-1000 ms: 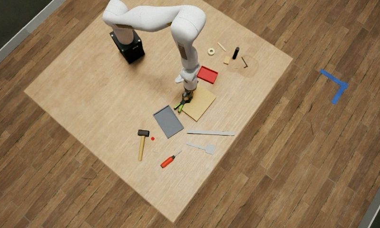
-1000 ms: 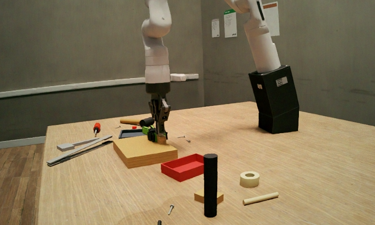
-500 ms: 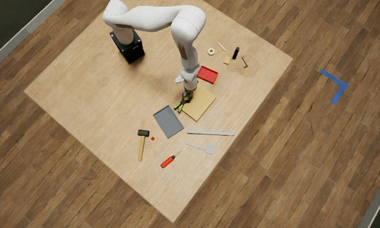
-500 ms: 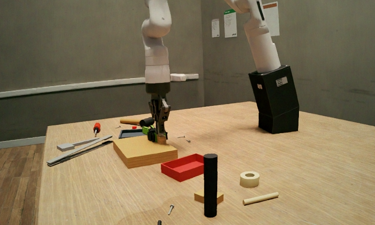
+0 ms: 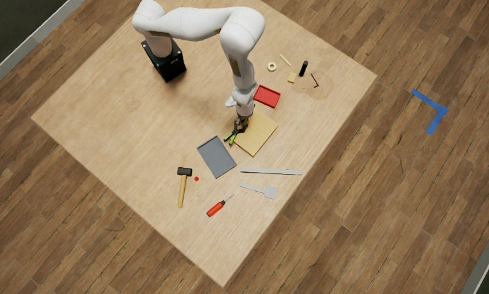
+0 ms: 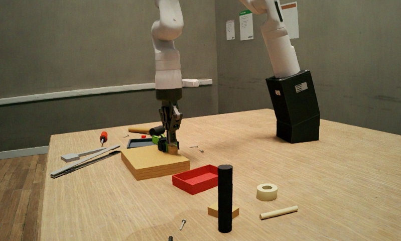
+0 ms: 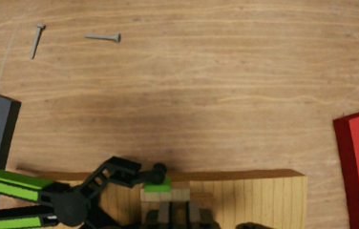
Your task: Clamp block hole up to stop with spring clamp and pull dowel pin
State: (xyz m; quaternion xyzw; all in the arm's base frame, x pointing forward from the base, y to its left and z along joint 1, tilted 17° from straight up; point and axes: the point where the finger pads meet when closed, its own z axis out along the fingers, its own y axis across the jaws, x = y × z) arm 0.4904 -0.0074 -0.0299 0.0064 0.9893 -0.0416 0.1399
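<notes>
My hand is 2 cm above the dowel pin. From my hand the other things lie so: wooden block: 4 cm below; then tan bench board: 6 cm ahead, 1 cm to the right, 6 cm below; then red tray: 18 cm to the left, 7 cm below.
</notes>
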